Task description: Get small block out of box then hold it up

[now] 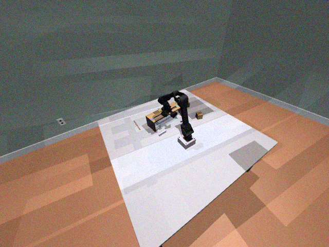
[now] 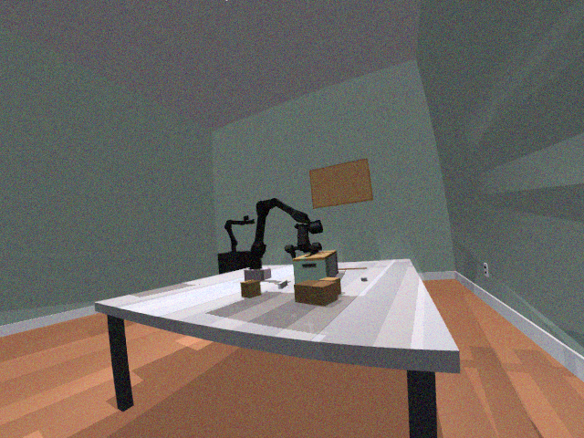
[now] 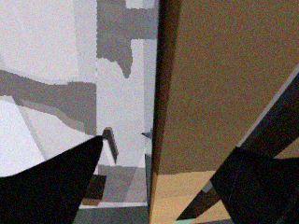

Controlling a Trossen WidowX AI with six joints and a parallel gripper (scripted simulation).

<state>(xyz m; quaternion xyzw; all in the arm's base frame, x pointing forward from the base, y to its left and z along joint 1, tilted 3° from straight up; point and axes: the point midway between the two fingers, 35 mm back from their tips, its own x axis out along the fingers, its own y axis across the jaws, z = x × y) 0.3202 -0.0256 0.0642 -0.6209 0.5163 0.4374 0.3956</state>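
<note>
Now: the clear-fronted box 3 cm ahead of my gripper tip, 4 cm to the left of it and 2 cm below it. From my gripper tip the other things lie so: thin wooden stick: 17 cm ahead, 34 cm to the left, 8 cm below; then green block: 6 cm ahead, 2 cm to the right.
</note>
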